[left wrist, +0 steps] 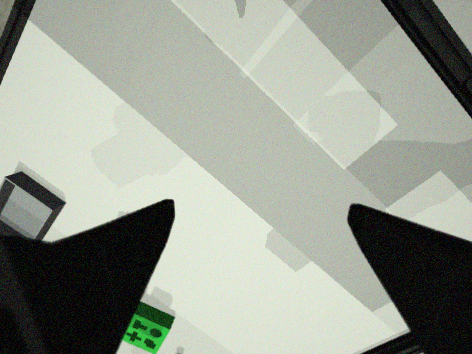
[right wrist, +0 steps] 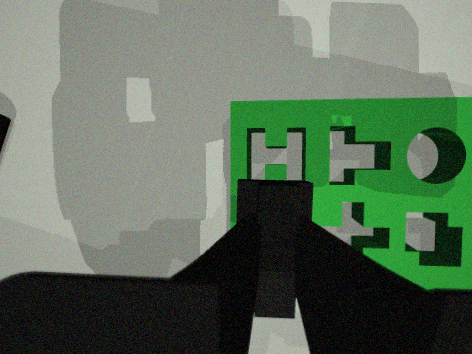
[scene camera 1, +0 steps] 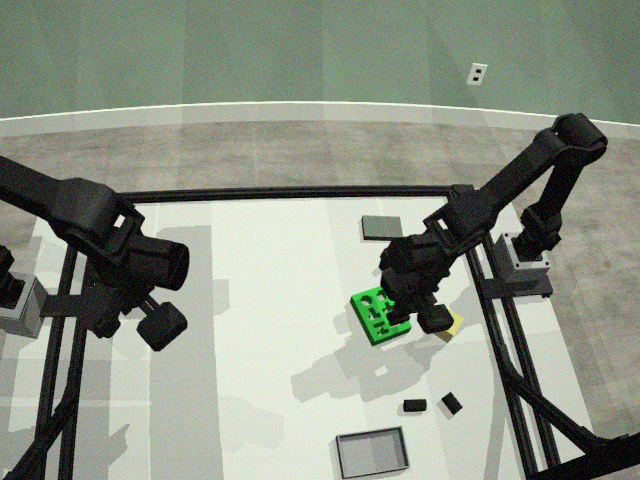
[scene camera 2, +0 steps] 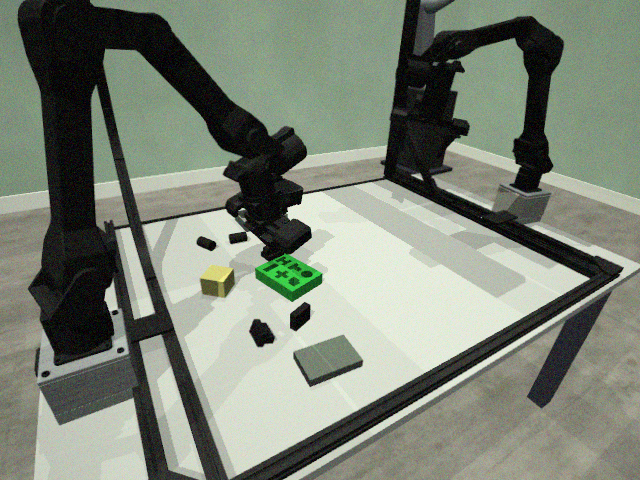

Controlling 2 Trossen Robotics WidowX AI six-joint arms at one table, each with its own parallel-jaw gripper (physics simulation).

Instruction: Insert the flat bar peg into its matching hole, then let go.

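Note:
The green board lies flat with its shaped holes facing up. Its narrow bar hole is beside the H-shaped hole; in the right wrist view the fingers hide the bar hole. My right gripper is shut on the black flat bar peg and is over the board's edge by the bar hole. The fingers cover most of the peg, and its height over the hole cannot be told. My left gripper is open and empty, away from the board.
A yellow block stands near the board. Two black pegs lie near a grey tray. Two more black pegs are between the board and a flat grey slab.

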